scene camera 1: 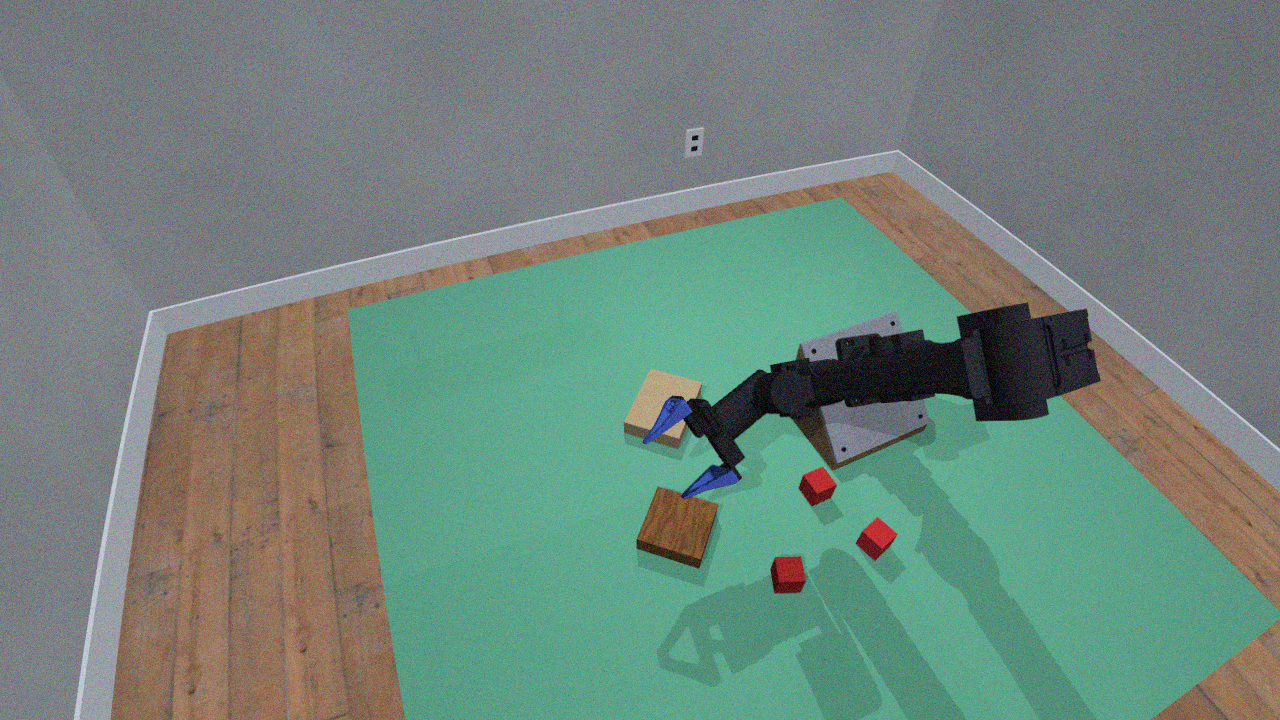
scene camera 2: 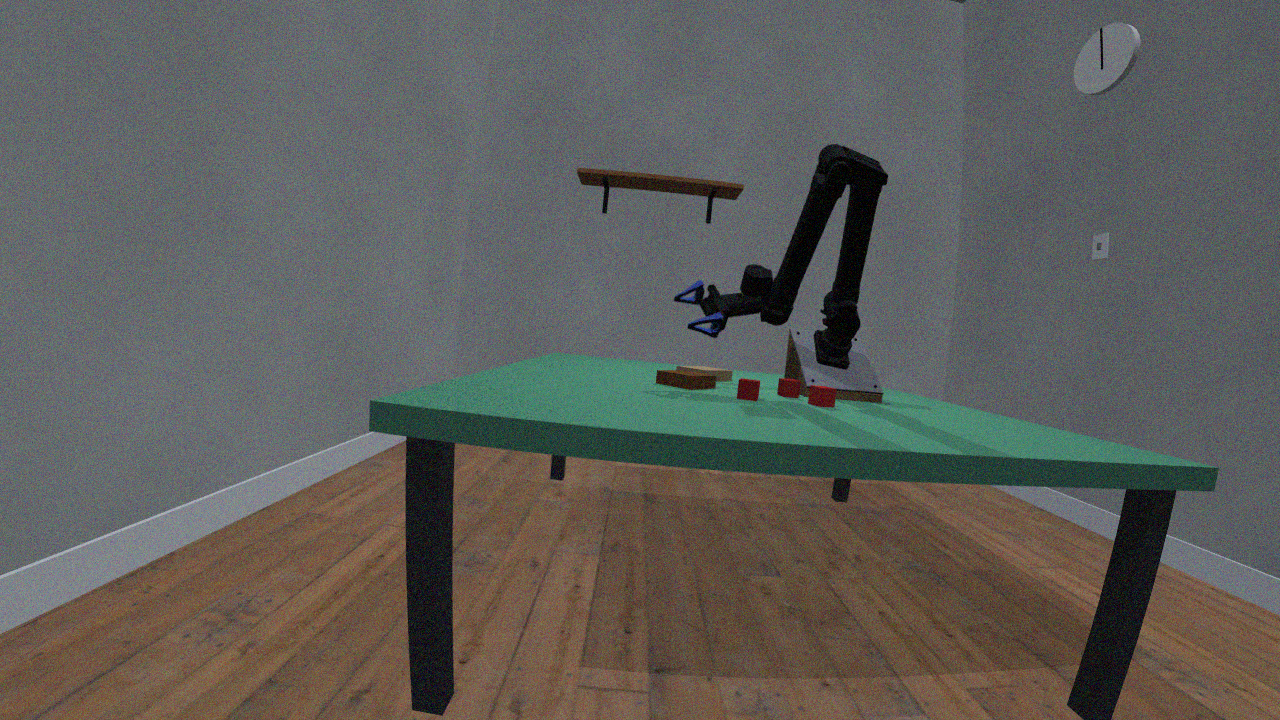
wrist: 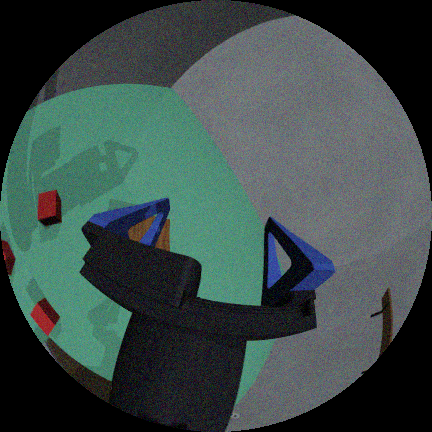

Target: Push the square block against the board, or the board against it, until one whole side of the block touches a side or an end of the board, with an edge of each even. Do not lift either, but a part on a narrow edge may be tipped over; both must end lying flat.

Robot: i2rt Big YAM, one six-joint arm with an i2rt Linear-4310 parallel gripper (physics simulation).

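Places are measured from the arm's base along level axes (x ahead, y left, z up), in centimetres.
Where they show: gripper, between the fingertips: (scene camera 1: 663, 470) (scene camera 2: 680, 311) (wrist: 217, 212); arm's base, origin of its link: (scene camera 2: 830, 351).
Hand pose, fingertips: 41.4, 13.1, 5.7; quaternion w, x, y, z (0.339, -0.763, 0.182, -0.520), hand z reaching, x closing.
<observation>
Each offset is from my fingertips to the top centre of the thing, as dx, dy, dz. Level surfaces: height alone.
A dark brown wooden part @(-2.9, +0.5, -14.3) (scene camera 1: 677, 526) (scene camera 2: 685, 380) lies flat and looks about square. It shows in part behind a finger in the wrist view (wrist: 166, 237). A tan wooden part @(-8.8, -23.4, -14.3) (scene camera 1: 664, 394) (scene camera 2: 721, 375) lies flat a short way from it, apart and with a strip of green between them. It looks slightly longer than wide; which is the block and which the board is hard to tell. My gripper (scene camera 1: 663, 470) (scene camera 2: 682, 313) (wrist: 217, 212) is wide open and empty, well above the table. In scene camera 1 one blue finger hides some of the tan part.
Three red cubes @(-27.5, +0.9, -13.4) (scene camera 1: 818, 486) @(-31.9, +12.7, -13.4) (scene camera 1: 876, 538) @(-15.7, +13.7, -13.4) (scene camera 1: 787, 574) stand on the green table @(dz -17.4) (scene camera 1: 501, 555) (scene camera 2: 537, 411), between the dark part and the arm's side. The arm's grey sloped base plate (scene camera 1: 881, 434) is beyond them. A wall shelf (scene camera 2: 660, 181) hangs behind the table.
</observation>
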